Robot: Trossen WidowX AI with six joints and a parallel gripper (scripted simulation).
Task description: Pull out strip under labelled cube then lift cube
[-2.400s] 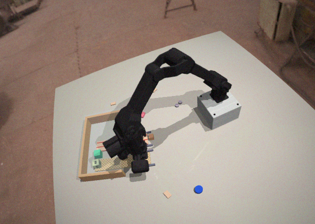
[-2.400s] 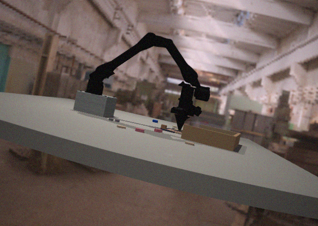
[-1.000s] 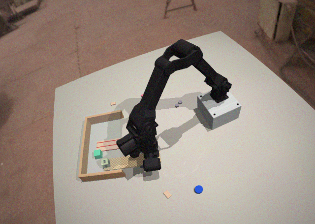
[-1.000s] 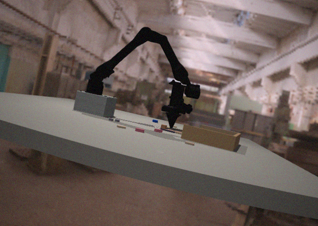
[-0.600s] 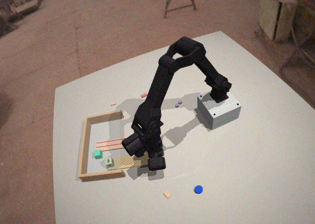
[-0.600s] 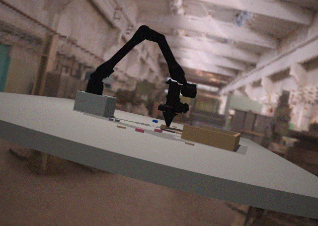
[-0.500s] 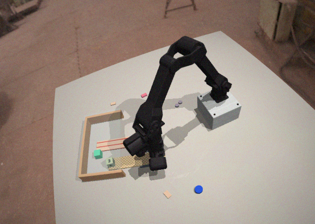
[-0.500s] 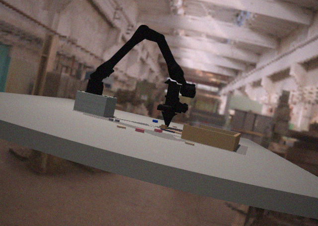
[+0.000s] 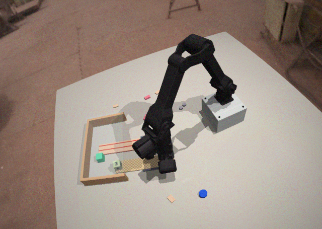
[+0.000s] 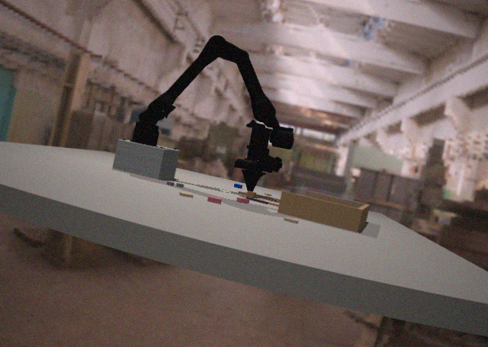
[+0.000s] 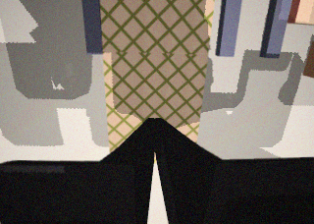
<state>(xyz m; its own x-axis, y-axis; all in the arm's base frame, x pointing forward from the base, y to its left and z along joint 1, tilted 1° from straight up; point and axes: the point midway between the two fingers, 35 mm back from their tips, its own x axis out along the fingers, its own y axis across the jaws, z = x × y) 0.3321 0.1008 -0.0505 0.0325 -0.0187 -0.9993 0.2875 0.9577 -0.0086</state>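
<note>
My gripper tip is now 90 mm short of the tan cross-hatched strip and 30 mm to the left of it. The rest, counted from my gripper tip: tan tile: 50 mm ahead, 160 mm to the left; then orange block: 10 mm ahead, 110 mm to the right; then blue disc: 60 mm behind, 190 mm to the left.
</note>
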